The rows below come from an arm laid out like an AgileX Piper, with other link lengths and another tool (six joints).
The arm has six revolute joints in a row. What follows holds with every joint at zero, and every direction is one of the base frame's. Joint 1 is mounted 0.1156 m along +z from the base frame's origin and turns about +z. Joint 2 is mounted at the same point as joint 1 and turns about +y. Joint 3 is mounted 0.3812 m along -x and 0.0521 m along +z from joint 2 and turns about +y. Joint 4 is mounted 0.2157 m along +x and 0.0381 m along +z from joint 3 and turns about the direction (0.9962, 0, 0.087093). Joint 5 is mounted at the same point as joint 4 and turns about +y. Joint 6 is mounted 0.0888 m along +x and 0.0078 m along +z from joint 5 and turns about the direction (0.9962, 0, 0.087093). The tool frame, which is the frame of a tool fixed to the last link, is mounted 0.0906 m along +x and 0.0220 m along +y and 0.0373 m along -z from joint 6; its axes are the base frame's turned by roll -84.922, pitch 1.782 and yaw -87.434 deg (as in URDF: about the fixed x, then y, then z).
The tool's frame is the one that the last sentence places.
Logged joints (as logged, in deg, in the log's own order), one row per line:
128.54, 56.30, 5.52, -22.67, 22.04, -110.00
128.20, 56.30, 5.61, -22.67, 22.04, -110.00
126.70, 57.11, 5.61, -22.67, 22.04, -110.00
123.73, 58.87, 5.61, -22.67, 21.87, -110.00
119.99, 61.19, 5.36, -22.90, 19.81, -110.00
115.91, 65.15, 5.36, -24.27, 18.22, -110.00
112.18, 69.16, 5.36, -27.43, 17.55, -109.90
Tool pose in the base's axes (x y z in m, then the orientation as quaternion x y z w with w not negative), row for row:
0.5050, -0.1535, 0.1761, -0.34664, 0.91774, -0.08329, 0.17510
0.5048, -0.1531, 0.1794, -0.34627, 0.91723, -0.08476, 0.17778
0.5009, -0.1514, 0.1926, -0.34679, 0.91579, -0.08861, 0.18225
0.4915, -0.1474, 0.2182, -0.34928, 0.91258, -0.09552, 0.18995
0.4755, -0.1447, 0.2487, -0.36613, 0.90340, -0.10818, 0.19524
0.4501, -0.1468, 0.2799, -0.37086, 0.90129, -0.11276, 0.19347
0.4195, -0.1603, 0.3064, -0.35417, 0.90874, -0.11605, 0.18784
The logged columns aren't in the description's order. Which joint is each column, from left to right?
Columns, left to right: joint 2, joint 5, joint 4, joint 1, joint 6, joint 3.
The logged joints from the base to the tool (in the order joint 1, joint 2, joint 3, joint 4, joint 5, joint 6), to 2 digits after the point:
-22.67, 128.54, -110.00, 5.52, 56.30, 22.04
-22.67, 128.20, -110.00, 5.61, 56.30, 22.04
-22.67, 126.70, -110.00, 5.61, 57.11, 22.04
-22.67, 123.73, -110.00, 5.61, 58.87, 21.87
-22.90, 119.99, -110.00, 5.36, 61.19, 19.81
-24.27, 115.91, -110.00, 5.36, 65.15, 18.22
-27.43, 112.18, -109.90, 5.36, 69.16, 17.55

